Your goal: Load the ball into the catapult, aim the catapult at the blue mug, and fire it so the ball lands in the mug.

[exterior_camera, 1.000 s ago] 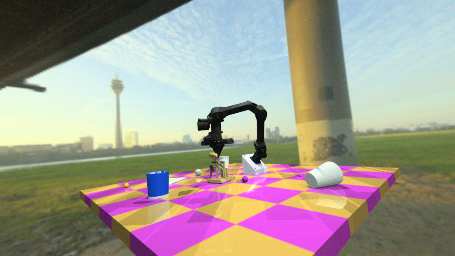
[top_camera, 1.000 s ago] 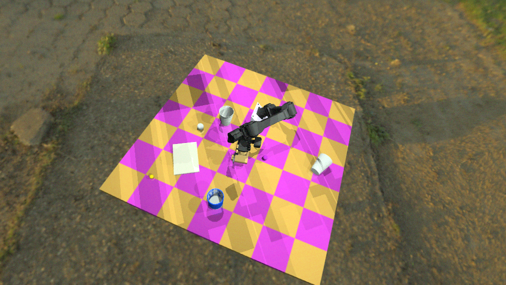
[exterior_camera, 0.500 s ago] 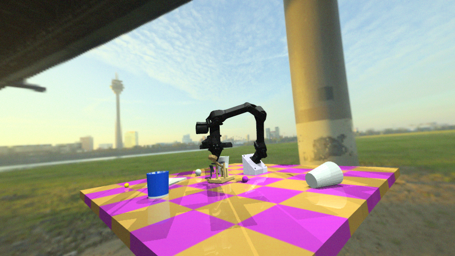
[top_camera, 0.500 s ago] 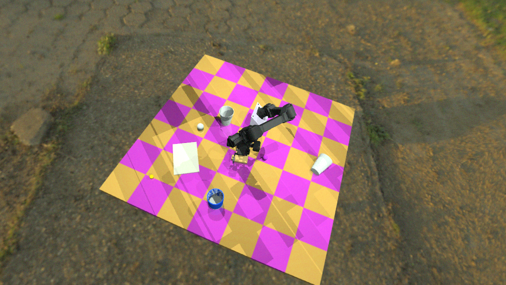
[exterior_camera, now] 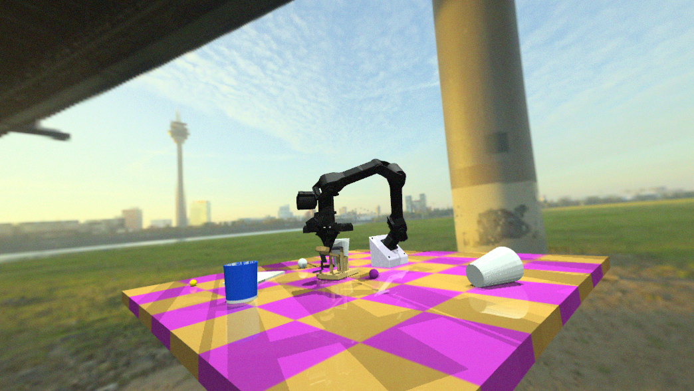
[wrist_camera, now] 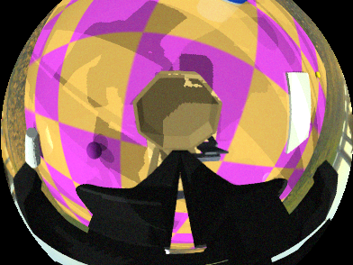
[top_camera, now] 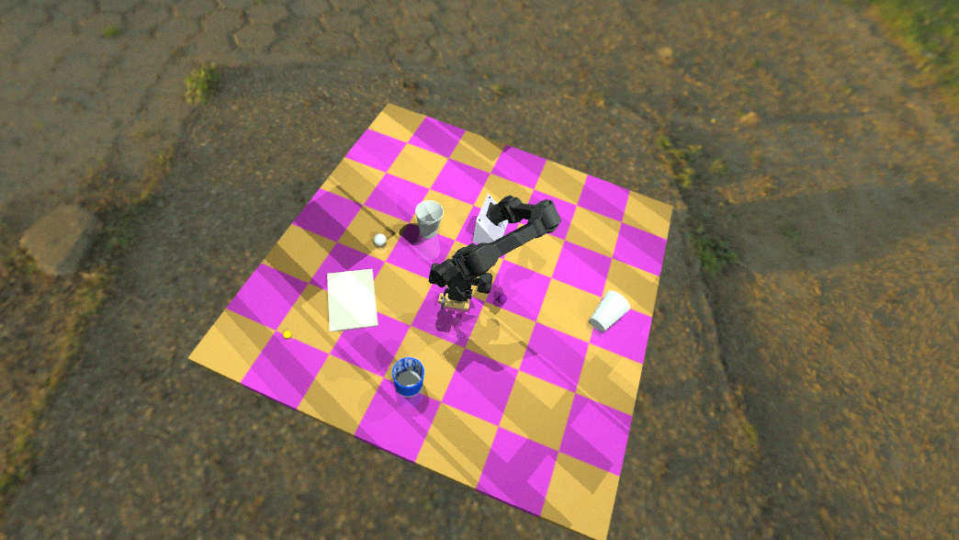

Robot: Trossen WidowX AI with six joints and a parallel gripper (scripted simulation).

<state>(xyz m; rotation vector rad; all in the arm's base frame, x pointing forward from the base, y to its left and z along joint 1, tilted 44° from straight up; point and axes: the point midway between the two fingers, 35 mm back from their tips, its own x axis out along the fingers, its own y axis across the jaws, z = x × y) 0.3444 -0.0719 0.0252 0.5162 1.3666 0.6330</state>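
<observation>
Right now my gripper tip is 2 cm past the wooden catapult, 1 cm to the left of it and 3 cm above it. The rest, counted from my gripper tip: blue mug: 30 cm ahead, 6 cm to the right, 6 cm below; purple ball: 6 cm behind, 14 cm to the left, 8 cm below; white slab: 8 cm ahead, 33 cm to the right, 9 cm below.
</observation>
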